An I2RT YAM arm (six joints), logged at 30 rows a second.
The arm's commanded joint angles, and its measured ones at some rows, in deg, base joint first. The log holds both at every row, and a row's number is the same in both.
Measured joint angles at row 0:
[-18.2 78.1 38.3 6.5 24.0 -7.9]
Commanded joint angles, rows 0 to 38:
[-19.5 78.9 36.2 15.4 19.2 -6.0]
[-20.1 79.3 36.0 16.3 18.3 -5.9]
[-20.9 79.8 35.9 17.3 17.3 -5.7]
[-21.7 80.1 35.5 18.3 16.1 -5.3]
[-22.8 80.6 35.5 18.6 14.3 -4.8]
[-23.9 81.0 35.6 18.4 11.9 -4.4]
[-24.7 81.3 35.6 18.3 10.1 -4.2]
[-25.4 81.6 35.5 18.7 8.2 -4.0]
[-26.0 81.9 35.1 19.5 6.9 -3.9]
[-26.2 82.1 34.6 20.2 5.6 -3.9]
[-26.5 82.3 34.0 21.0 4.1 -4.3]
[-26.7 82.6 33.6 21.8 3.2 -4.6]
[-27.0 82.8 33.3 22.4 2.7 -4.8]
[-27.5 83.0 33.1 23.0 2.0 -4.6]
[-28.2 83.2 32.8 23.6 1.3 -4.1]
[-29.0 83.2 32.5 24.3 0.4 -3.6]
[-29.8 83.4 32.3 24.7 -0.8 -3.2]
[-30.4 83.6 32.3 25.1 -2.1 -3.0]
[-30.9 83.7 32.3 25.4 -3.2 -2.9]
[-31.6 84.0 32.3 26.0 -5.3 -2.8]
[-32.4 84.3 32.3 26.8 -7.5 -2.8]
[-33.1 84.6 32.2 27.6 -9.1 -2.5]
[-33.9 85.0 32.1 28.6 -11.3 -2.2]
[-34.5 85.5 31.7 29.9 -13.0 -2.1]
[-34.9 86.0 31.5 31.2 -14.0 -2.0]
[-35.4 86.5 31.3 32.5 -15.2 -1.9]
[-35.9 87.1 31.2 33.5 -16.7 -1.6]
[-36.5 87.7 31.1 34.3 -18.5 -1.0]
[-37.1 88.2 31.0 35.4 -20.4 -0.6]
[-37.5 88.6 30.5 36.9 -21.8 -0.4]
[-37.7 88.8 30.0 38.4 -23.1 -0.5]
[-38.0 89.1 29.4 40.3 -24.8 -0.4]
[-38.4 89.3 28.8 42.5 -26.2 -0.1]
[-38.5 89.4 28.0 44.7 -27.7 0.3]
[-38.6 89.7 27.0 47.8 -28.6 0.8]
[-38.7 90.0 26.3 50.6 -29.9 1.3]
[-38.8 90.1 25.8 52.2 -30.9 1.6]
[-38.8 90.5 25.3 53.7 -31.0 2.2]
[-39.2 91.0 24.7 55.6 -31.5 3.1]
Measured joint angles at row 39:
[-38.7 89.6 26.3 48.0 -26.1 -0.4]
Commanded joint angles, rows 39 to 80:
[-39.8 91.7 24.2 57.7 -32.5 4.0]
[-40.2 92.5 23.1 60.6 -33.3 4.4]
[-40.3 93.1 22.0 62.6 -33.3 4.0]
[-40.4 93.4 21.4 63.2 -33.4 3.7]
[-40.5 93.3 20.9 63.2 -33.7 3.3]
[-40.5 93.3 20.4 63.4 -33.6 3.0]
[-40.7 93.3 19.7 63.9 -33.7 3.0]
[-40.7 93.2 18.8 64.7 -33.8 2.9]
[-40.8 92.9 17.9 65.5 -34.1 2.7]
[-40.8 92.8 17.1 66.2 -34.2 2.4]
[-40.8 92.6 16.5 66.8 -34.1 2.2]
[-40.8 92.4 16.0 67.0 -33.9 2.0]
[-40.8 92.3 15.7 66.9 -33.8 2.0]
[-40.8 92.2 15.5 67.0 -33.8 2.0]
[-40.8 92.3 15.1 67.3 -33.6 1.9]
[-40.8 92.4 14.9 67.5 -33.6 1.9]
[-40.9 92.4 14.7 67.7 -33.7 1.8]
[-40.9 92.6 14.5 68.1 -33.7 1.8]
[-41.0 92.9 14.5 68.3 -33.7 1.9]
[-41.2 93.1 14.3 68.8 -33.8 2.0]
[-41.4 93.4 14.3 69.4 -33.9 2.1]
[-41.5 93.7 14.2 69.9 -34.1 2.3]
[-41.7 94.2 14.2 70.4 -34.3 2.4]
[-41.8 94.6 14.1 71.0 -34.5 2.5]
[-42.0 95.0 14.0 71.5 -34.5 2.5]
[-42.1 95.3 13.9 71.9 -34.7 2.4]
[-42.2 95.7 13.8 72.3 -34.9 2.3]
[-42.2 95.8 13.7 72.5 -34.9 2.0]
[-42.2 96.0 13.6 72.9 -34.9 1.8]
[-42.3 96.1 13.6 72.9 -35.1 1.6]
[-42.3 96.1 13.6 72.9 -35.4 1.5]
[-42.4 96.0 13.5 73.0 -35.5 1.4]
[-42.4 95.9 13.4 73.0 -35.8 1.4]
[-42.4 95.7 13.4 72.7 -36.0 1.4]
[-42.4 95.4 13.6 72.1 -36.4 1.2]
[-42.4 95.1 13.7 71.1 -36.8 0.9]
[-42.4 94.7 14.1 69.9 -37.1 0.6]
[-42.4 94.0 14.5 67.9 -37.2 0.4]
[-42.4 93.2 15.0 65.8 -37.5 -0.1]
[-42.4 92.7 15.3 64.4 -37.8 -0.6]
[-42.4 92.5 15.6 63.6 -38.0 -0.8]
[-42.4 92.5 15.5 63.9 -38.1 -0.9]
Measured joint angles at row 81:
[-41.9 93.2 14.9 69.2 -36.7 -0.8]
